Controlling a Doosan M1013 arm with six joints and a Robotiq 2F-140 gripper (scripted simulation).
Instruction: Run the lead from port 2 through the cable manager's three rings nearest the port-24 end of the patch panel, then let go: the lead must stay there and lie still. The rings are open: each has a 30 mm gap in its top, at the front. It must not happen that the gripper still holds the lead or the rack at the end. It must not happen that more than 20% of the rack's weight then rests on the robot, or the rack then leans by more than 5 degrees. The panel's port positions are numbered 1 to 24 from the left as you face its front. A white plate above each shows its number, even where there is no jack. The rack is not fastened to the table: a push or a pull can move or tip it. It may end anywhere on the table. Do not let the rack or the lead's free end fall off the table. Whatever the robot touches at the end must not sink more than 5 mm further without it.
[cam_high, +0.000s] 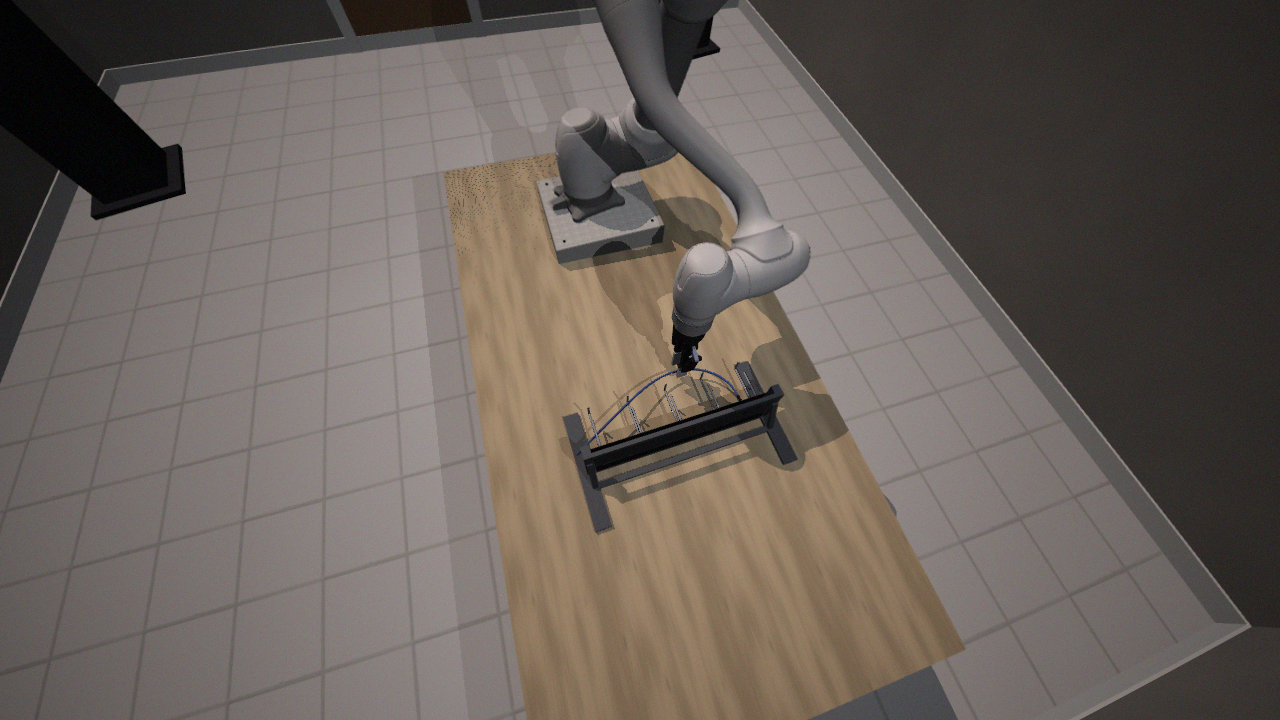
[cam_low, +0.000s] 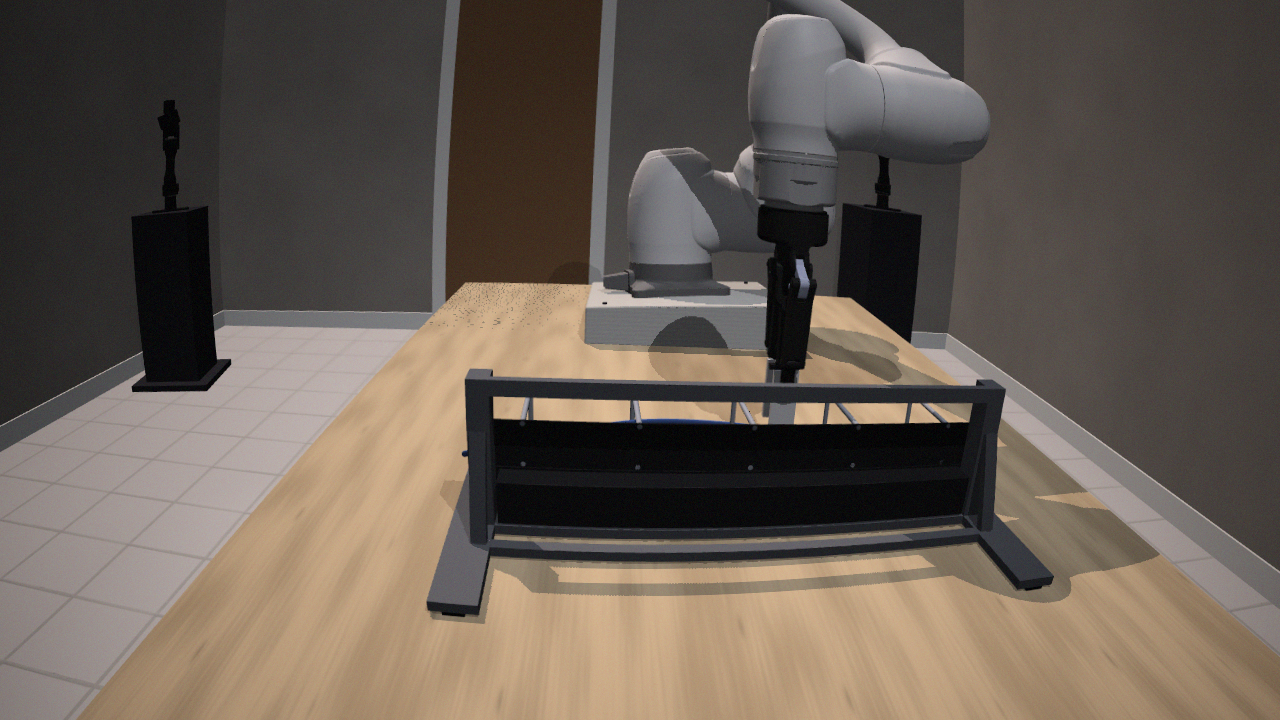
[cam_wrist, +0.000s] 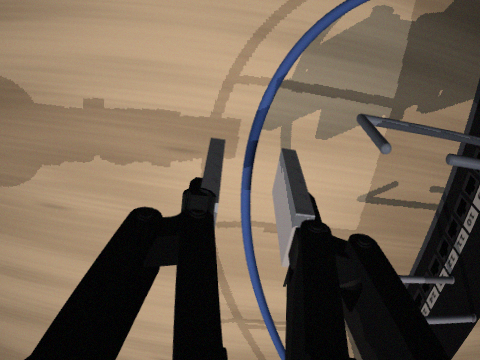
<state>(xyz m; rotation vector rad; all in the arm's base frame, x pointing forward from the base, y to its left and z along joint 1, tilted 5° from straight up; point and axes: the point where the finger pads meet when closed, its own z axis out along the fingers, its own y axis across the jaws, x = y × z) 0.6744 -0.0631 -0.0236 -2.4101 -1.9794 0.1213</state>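
My gripper is now 160 mm short of the dark rack, 90 mm to the left of it and 10 mm above it.
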